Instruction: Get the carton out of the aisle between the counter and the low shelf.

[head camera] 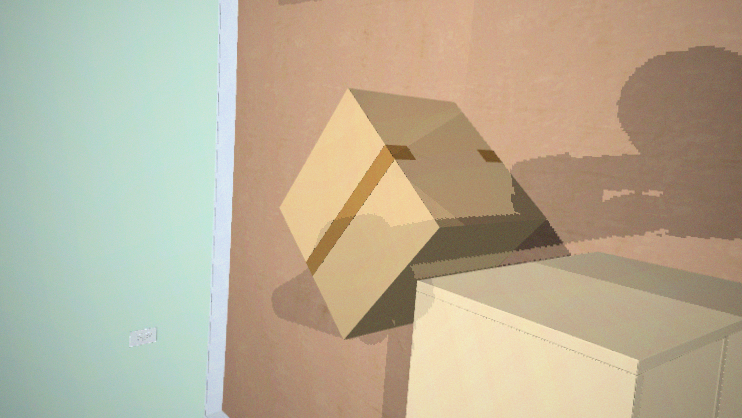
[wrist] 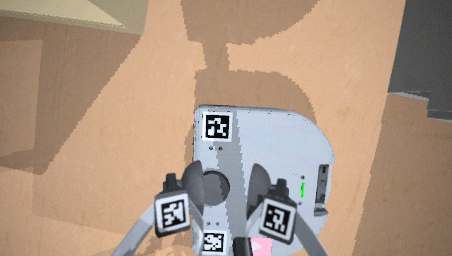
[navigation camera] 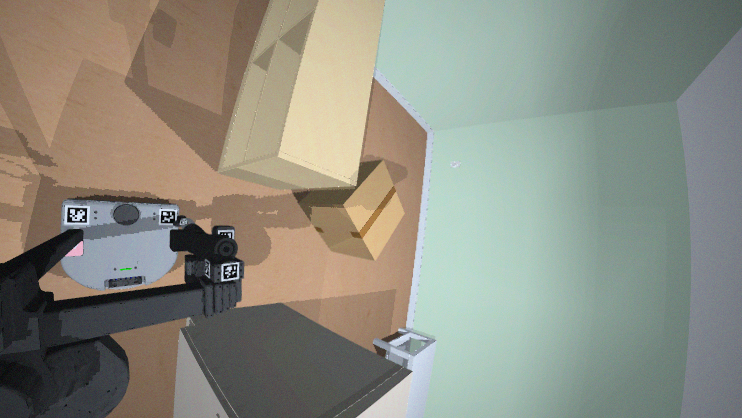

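Pixels of known places: robot's base, origin of its link: [navigation camera: 126, 213].
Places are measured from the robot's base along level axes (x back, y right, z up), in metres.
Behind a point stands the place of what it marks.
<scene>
The tan carton [head camera: 332, 171] @(z 0.406, x 0.038, y 1.224 m) [navigation camera: 363, 202] @(z 0.406, x -0.113, y 1.009 m), with brown tape, stands on the floor, turned at an angle, off the near end of the cream low shelf [head camera: 519, 311] @(z 0.588, x -0.189, y 0.524 m) [navigation camera: 321, 119] @(z 0.611, x -0.382, y 0.503 m) [wrist: 50, 10]. The shelf hides part of one lower edge in the head view; I cannot tell if they touch. The dark-topped counter [navigation camera: 290, 358] @(z 0.565, x 0.492, y 0.445 m) [wrist: 430, 50] stands across the aisle. My gripper [wrist: 226, 180] @(z 0.463, x 0.022, y 0.125 m) is open, with no thing between its fingers, over my own base in the wrist view. It is well away from the carton. The carton does not show in the wrist view.
My base [navigation camera: 124, 259] @(z 0.159, x 0.155, y -0.003 m) [wrist: 280, 140] stands in the aisle, on the side away from the green wall [head camera: 103, 155] @(z 0.576, x 0.135, y 2.590 m) [navigation camera: 545, 233] @(z 1.365, x 0.060, y 2.599 m). My arm [navigation camera: 129, 306] @(z 0.824, x 0.092, y 0.005 m) passes close by the counter's corner. A white open-topped bin [navigation camera: 424, 358] @(z 0.450, x 1.341, y 1.998 m) stands between counter and wall.
</scene>
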